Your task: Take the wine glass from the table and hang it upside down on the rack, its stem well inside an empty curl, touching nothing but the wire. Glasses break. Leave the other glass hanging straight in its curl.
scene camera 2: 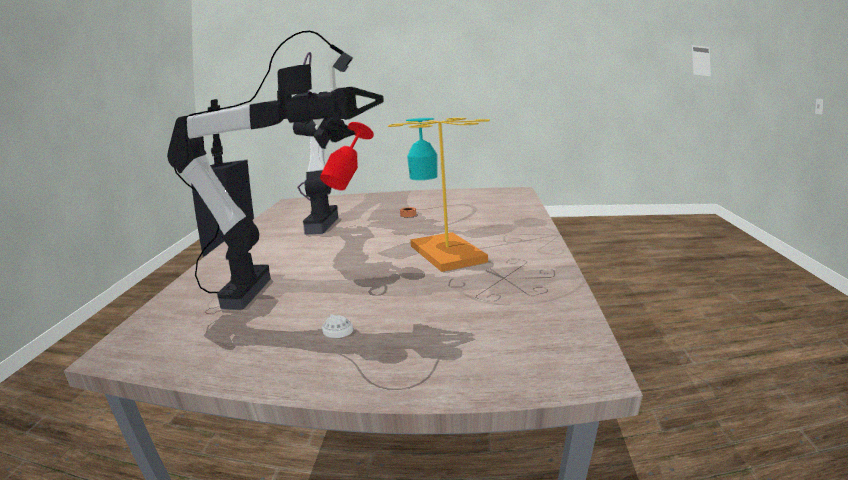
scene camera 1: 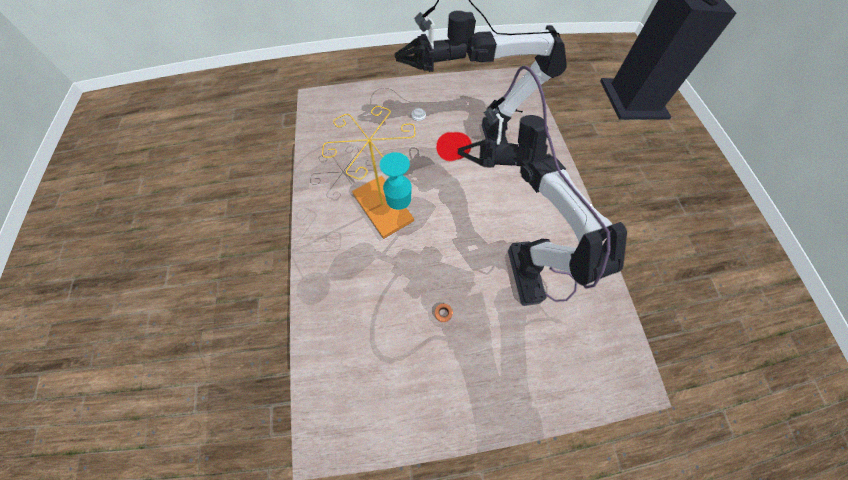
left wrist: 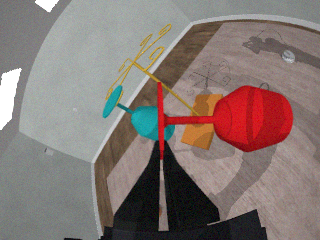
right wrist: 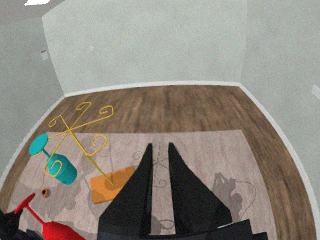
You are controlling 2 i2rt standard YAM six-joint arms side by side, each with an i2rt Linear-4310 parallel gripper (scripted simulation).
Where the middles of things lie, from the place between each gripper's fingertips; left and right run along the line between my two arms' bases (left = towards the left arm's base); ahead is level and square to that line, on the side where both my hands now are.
Labels:
Right now the red wine glass (scene camera 2: pixel 342 164) is 1 cm ahead of my left hand (scene camera 1: pixel 458 150), 6 cm to the right of it and 5 cm below it. Also, from my left hand: teal glass (scene camera 1: pixel 397 188) 18 cm ahead, 5 cm to the left, 5 cm below; yellow wire rack (scene camera 2: pixel 445 255) 24 cm ahead, 4 cm to the right, 15 cm below.
Now: right hand (scene camera 2: pixel 383 99) 15 cm past the red wine glass, 23 cm to the right of it and 13 cm above it. Also, from my right hand: teal glass (2 cm ahead, 33 cm to the left, 14 cm below); yellow wire rack (9 cm ahead, 24 cm to the left, 24 cm below).

